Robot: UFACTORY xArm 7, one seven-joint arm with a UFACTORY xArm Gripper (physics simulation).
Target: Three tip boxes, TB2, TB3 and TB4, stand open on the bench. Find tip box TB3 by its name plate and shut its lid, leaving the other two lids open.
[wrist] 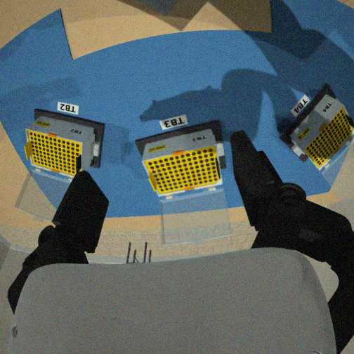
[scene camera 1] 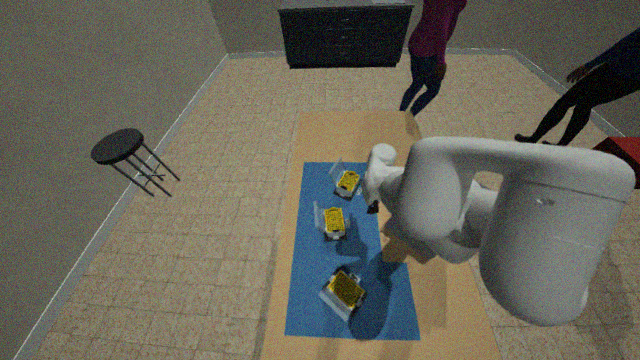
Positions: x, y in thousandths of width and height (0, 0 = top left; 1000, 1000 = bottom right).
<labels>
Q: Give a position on a clear lid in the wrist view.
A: At 541, 617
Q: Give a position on a clear lid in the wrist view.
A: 114, 549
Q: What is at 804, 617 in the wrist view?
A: My gripper.
</labels>
